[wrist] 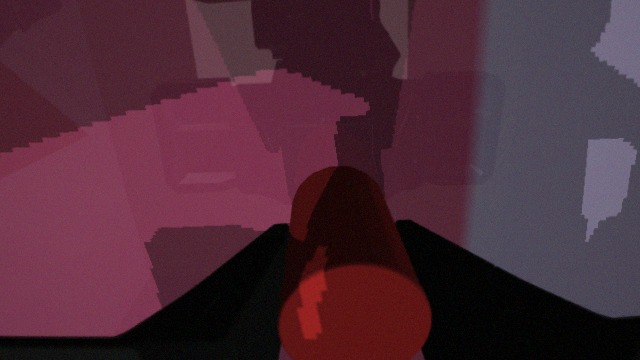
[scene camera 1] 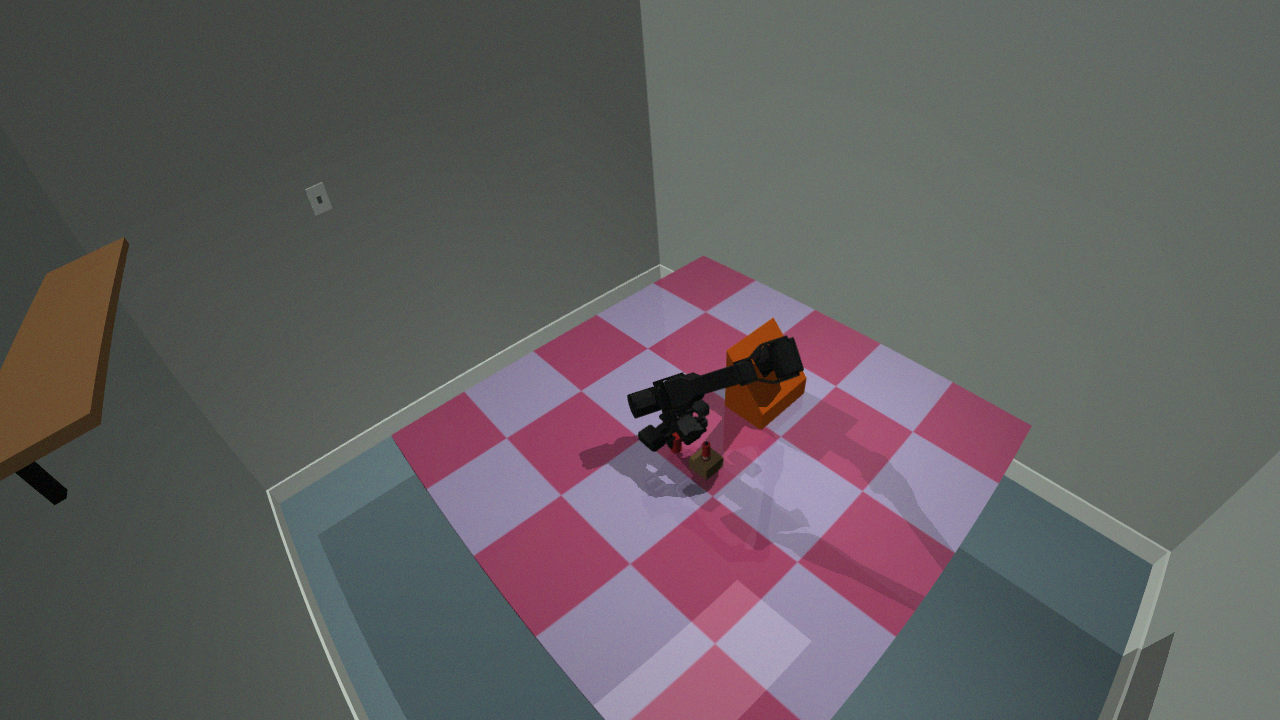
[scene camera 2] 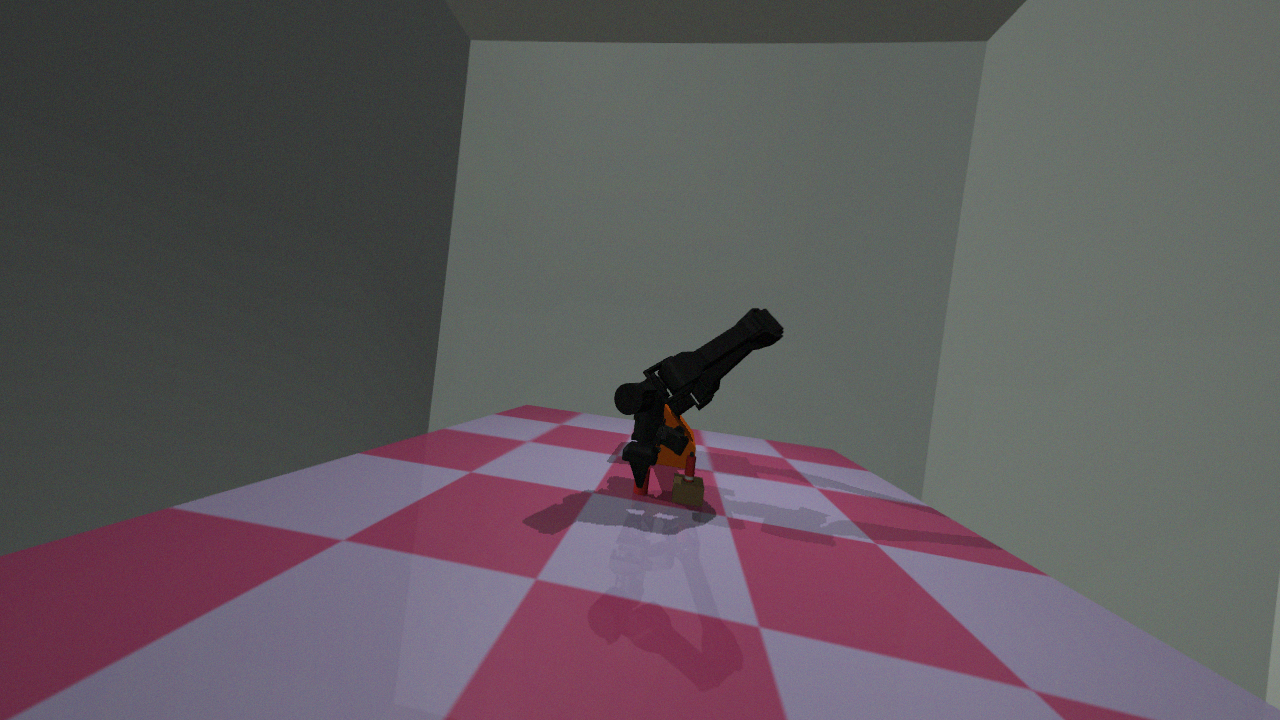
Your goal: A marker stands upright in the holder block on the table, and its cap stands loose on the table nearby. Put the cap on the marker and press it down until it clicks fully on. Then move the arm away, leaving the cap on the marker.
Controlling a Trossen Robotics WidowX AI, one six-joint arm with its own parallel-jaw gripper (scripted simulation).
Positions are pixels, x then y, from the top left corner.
Scene:
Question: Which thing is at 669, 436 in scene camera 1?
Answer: The gripper.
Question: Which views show the gripper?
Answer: The wrist view, scene camera 1 and scene camera 2: all of them.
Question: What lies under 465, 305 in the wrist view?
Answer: The gripper.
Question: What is the gripper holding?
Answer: A red cap.

